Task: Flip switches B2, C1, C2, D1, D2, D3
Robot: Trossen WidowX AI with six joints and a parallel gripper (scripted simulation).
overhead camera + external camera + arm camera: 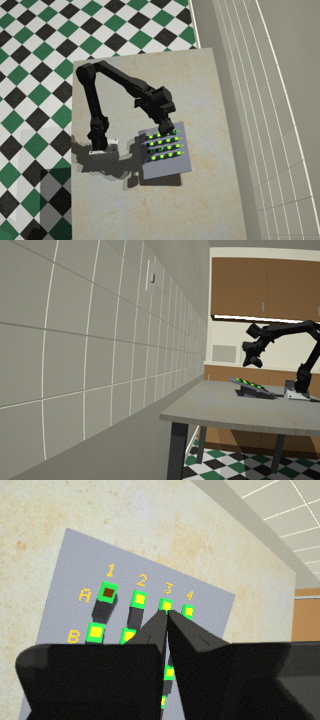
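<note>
Right now the switch B2 is 1 cm behind my hand, 3 cm to the right of it and 11 cm below it. The rest, counted from my hand: switch A2: 3 cm ahead, 3 cm to the right, 10 cm below; then switch B1: 1 cm behind, 11 cm below; then switch A1: 3 cm ahead, 10 cm below.
</note>
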